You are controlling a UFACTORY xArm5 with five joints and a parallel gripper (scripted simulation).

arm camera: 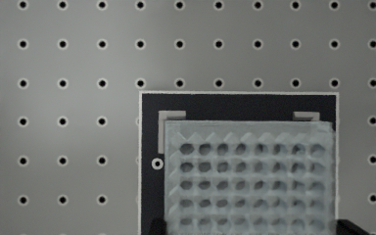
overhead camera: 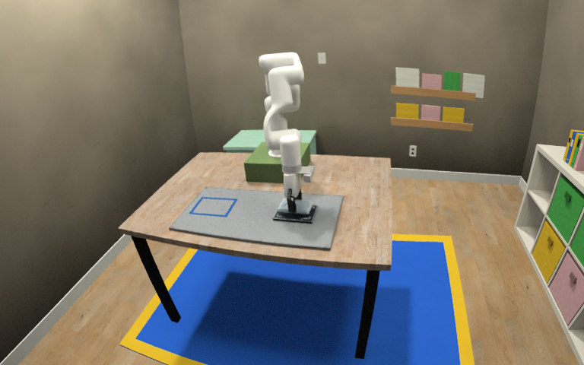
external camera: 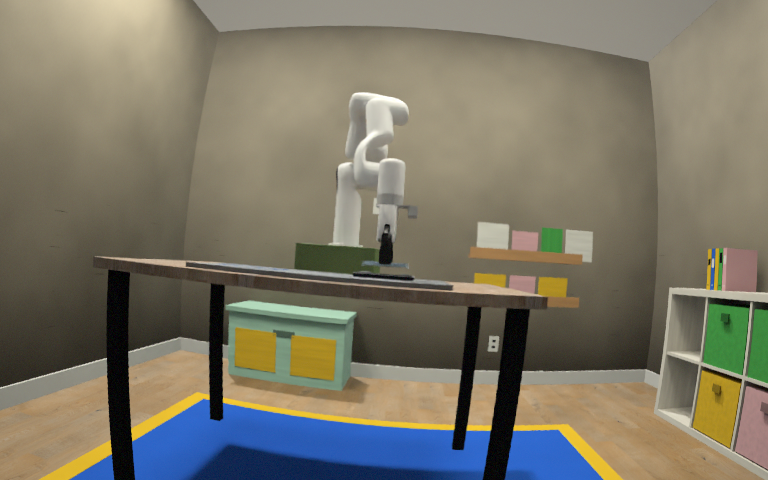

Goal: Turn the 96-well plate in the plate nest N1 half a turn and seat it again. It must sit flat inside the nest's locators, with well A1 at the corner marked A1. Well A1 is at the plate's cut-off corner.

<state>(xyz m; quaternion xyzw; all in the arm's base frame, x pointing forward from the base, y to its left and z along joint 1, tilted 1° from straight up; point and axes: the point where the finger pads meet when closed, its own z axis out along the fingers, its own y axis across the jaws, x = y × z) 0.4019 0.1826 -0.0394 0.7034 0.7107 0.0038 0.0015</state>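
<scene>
Right now the black plate nest N1 is 4 cm below my hand. Round my hand: 96-well plate 1 cm below.
</scene>
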